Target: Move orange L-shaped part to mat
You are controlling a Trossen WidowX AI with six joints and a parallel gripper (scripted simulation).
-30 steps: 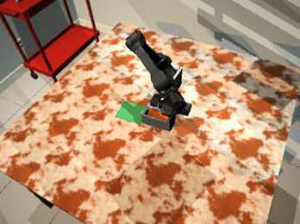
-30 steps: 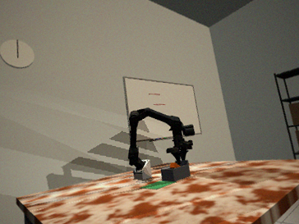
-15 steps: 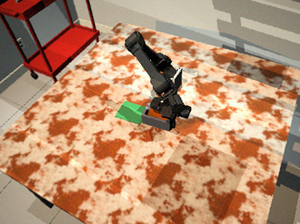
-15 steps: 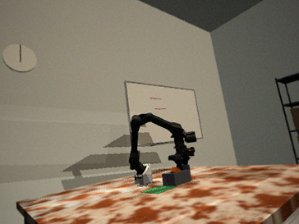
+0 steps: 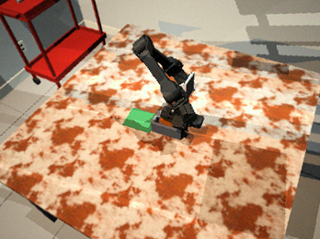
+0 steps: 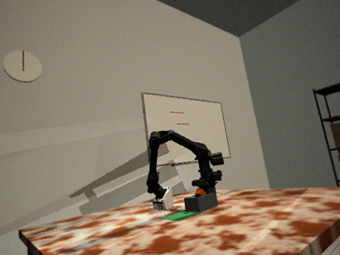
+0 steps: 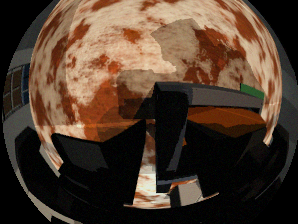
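My gripper tip is now 40 mm to the left of the orange L-shaped part. From my gripper tip the other things lie so: green mat (220 mm to the right, 60 mm below, 10 mm ahead).
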